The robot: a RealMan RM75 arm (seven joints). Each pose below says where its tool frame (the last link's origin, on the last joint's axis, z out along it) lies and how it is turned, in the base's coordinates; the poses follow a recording.
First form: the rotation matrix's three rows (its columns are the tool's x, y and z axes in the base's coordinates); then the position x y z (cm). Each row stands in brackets.
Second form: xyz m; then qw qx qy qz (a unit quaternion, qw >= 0). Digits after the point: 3 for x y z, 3 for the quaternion.
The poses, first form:
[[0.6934 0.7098 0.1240], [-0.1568 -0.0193 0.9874], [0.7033 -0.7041 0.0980]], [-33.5 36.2 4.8]
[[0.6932 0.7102 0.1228], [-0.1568 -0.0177 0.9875], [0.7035 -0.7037 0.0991]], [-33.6 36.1 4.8]
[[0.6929 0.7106 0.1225], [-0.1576 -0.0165 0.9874], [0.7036 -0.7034 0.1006]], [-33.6 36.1 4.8]
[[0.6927 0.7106 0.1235], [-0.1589 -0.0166 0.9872], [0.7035 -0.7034 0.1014]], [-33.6 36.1 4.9]
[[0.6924 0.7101 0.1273], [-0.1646 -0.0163 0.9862], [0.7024 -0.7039 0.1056]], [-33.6 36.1 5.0]
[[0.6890 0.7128 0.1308], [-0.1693 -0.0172 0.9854], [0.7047 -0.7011 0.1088]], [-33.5 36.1 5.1]
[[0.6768 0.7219 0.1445], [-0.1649 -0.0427 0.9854], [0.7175 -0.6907 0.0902]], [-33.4 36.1 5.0]
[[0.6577 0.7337 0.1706], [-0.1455 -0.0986 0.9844], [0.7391 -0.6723 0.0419]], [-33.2 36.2 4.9]
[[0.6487 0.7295 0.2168], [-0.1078 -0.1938 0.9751], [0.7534 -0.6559 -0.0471]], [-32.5 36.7 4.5]
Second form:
-0.335 0.362 0.048 0.666 -0.635 -0.218 -0.326
-0.336 0.361 0.048 0.666 -0.635 -0.218 -0.325
-0.336 0.361 0.048 0.667 -0.634 -0.218 -0.326
-0.336 0.361 0.049 0.667 -0.634 -0.218 -0.326
-0.336 0.361 0.050 0.667 -0.633 -0.215 -0.328
-0.335 0.361 0.051 0.667 -0.632 -0.215 -0.331
-0.334 0.361 0.050 0.657 -0.638 -0.218 -0.338
-0.332 0.362 0.049 0.633 -0.655 -0.225 -0.347
-0.325 0.367 0.045 0.593 -0.687 -0.226 -0.353

